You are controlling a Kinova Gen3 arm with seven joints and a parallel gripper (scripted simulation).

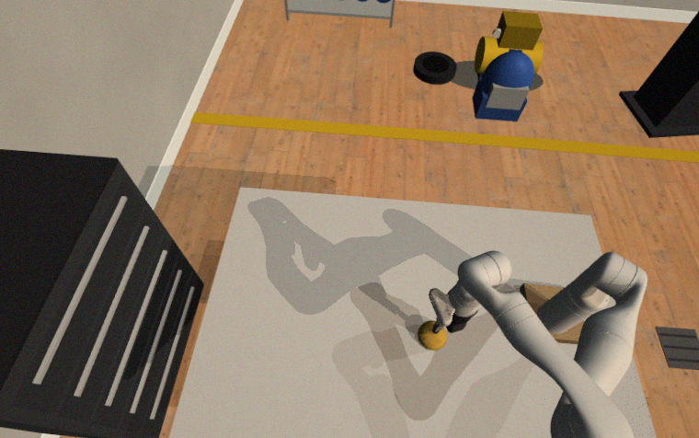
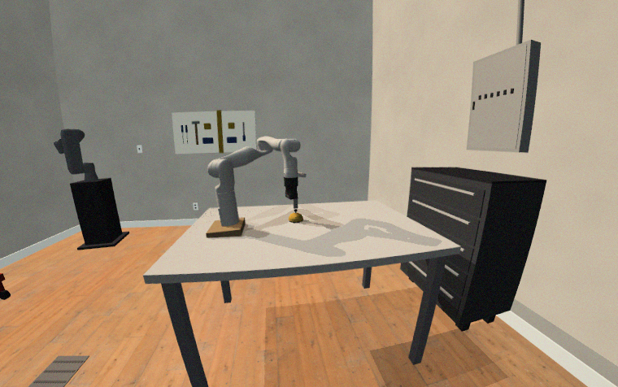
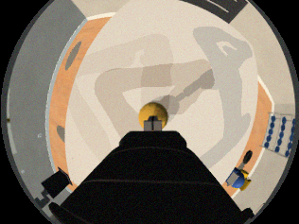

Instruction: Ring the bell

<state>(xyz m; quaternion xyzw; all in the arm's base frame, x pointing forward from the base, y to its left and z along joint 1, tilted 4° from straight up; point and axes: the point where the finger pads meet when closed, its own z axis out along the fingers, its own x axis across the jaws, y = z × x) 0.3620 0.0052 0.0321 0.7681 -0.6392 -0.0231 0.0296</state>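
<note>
My gripper is now 50 mm above the yellow dome bell.
</note>
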